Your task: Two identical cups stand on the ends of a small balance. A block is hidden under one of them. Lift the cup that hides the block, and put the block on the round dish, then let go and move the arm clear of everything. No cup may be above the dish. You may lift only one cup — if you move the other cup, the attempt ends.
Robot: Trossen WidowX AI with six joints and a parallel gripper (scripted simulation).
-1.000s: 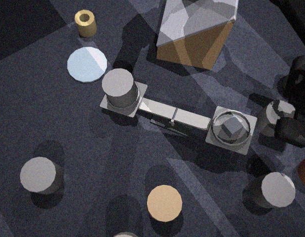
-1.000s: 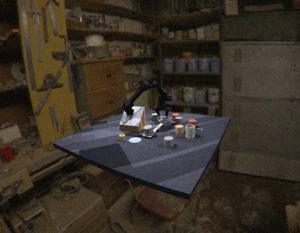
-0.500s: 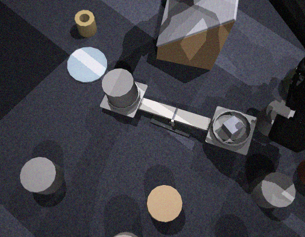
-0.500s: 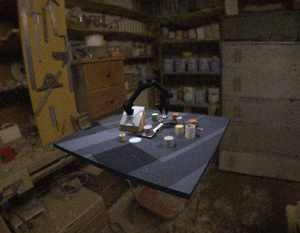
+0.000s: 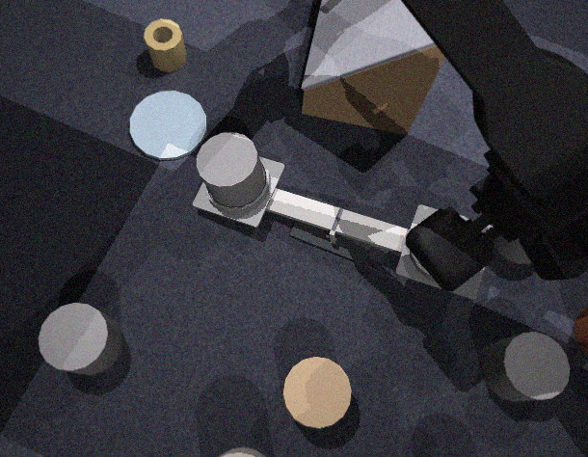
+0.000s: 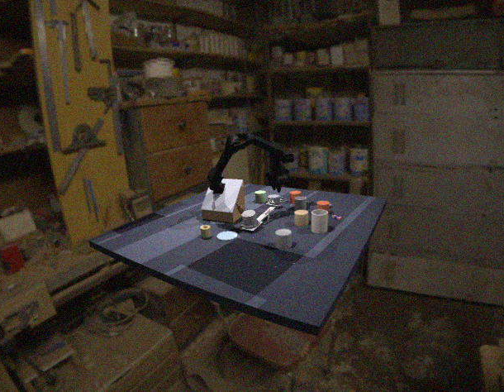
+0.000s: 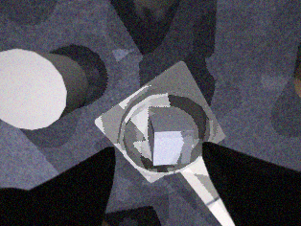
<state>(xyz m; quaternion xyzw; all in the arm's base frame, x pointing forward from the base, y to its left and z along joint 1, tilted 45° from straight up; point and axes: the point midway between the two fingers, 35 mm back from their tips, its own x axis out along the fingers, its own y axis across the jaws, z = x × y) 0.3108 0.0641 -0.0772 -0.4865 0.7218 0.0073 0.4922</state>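
My gripper tip is now 370 mm to the left of the pale blue round dish, 130 mm past it and 120 mm above it. Round my gripper tip: green cylinder (180 mm behind, 160 mm to the left, 90 mm below); small balance (140 mm to the right, 90 mm below, 20 mm behind); tan cup (190 mm ahead, 130 mm to the right, 90 mm below).
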